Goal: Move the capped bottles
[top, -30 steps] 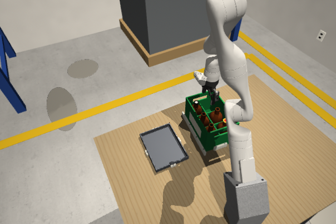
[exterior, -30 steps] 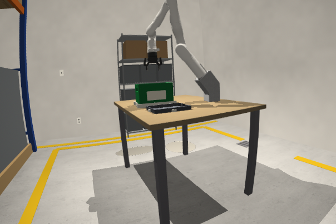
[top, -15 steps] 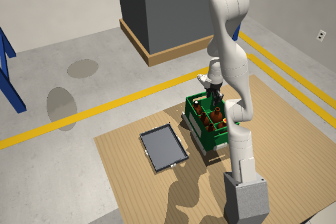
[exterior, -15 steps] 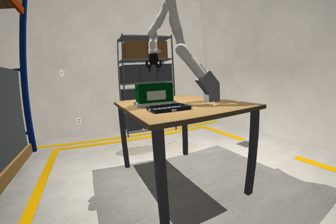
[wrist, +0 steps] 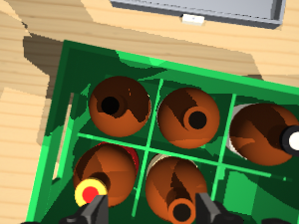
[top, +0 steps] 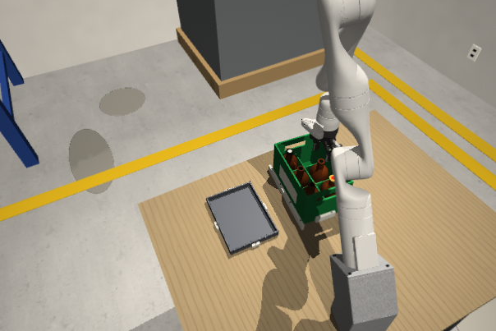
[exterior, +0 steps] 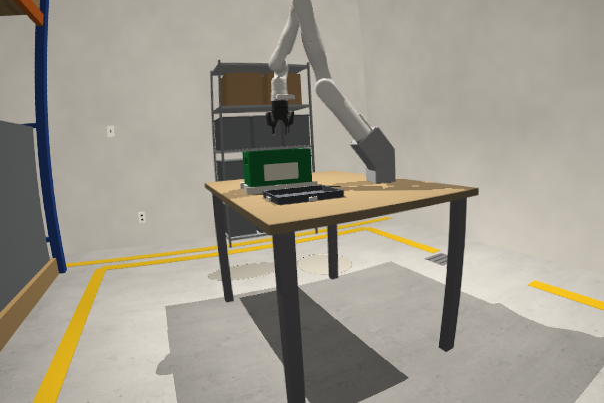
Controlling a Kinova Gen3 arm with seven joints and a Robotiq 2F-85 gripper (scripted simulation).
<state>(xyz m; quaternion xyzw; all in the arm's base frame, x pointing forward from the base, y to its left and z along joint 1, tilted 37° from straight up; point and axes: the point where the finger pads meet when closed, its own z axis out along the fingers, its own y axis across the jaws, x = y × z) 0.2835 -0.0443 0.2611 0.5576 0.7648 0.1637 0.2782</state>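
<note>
Now: the brown bottle 17 cm below my hand, 5 cm behind it and 3 cm to the right of it. Round my hand: green crate: 17 cm below, 3 cm ahead, 2 cm to the left; then grey tray: 31 cm to the left, 25 cm below, 1 cm behind.
</note>
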